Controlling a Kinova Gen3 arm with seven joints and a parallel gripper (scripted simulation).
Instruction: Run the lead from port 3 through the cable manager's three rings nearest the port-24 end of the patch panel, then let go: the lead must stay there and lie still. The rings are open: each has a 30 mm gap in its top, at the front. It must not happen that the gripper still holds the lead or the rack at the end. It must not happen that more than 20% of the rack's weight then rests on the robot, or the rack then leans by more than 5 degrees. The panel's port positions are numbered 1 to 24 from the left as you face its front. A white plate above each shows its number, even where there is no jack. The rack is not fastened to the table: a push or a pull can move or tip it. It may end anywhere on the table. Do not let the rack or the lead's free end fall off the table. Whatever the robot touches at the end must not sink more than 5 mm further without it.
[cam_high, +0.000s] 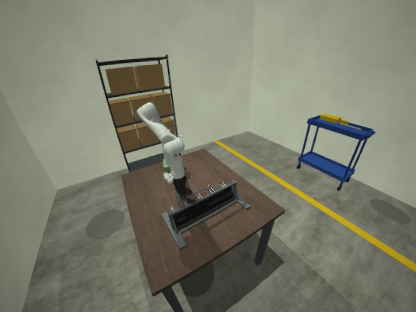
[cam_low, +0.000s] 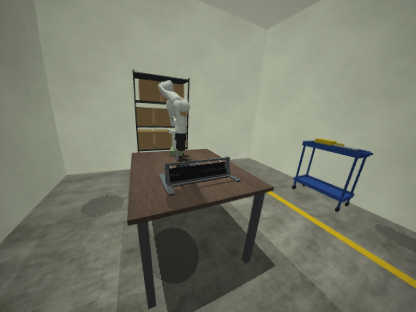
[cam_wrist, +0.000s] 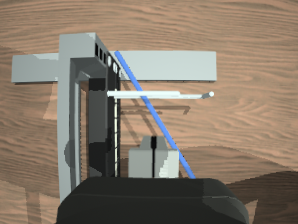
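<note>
The patch-panel rack is 14 cm to the left of my hand, 9 cm below it and 8 cm ahead of it.
</note>
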